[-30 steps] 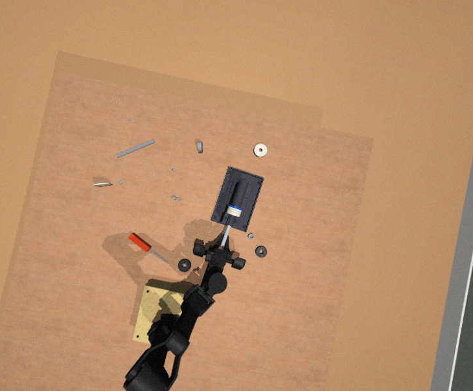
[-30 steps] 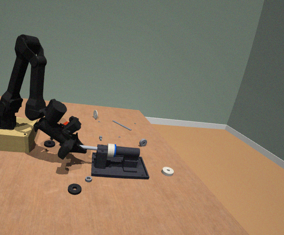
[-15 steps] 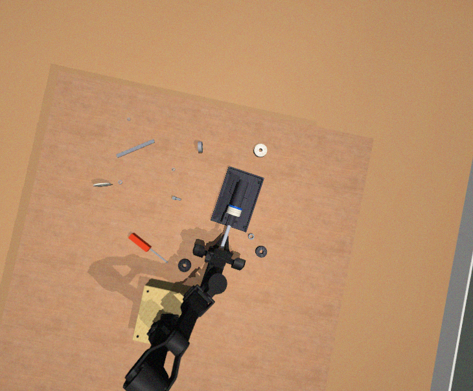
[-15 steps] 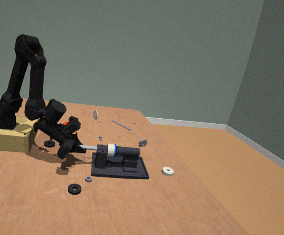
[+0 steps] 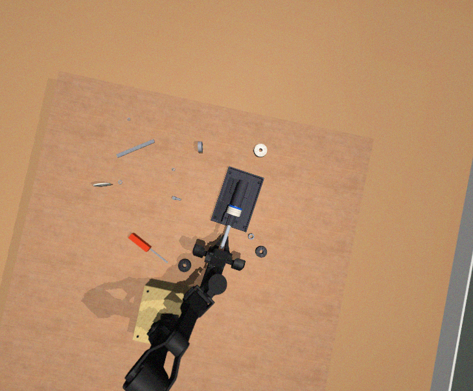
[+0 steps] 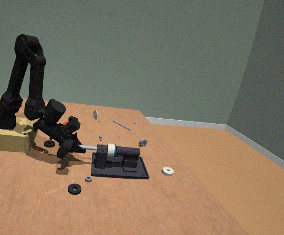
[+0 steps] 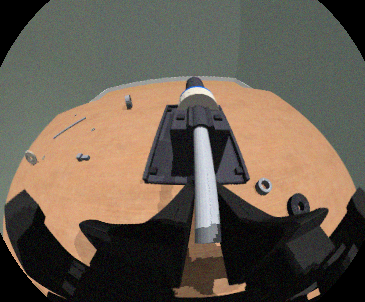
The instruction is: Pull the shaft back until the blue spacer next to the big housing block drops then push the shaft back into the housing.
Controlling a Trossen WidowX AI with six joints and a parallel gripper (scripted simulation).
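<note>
Right now the grey shaft is 4 cm ahead of my gripper tip, 1 cm to the right of it and 2 cm above it. The rest, counted from my gripper tip: grey bushing (34 cm ahead, 12 cm to the left, 4 cm below); blue spacer (11 cm ahead, 3 cm to the right, 2 cm above); red-handled screwdriver (8 cm behind, 30 cm to the left, 6 cm below).
</note>
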